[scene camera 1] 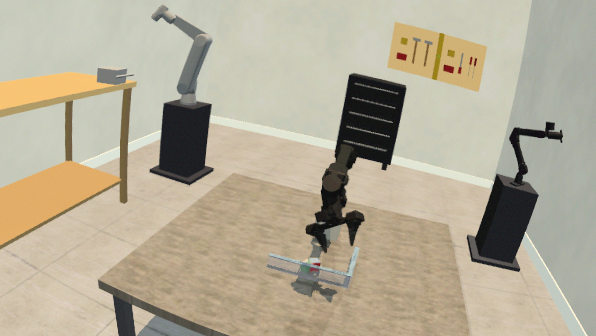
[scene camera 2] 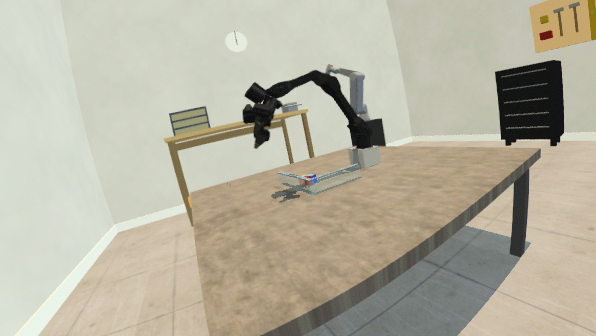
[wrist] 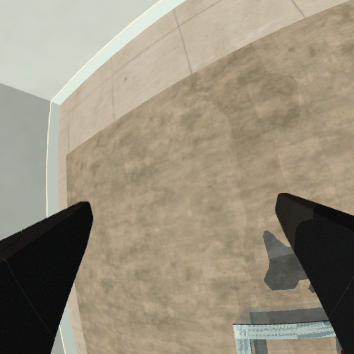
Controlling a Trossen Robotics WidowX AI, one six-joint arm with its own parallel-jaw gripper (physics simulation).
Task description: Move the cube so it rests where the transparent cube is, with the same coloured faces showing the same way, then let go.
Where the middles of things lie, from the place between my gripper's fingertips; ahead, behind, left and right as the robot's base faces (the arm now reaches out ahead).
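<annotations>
I see the L-shaped frame (scene camera 1: 275, 262), and my hand is 0.1 m to the left of it, 0.26 m past it and 0.21 m above it.
</annotations>
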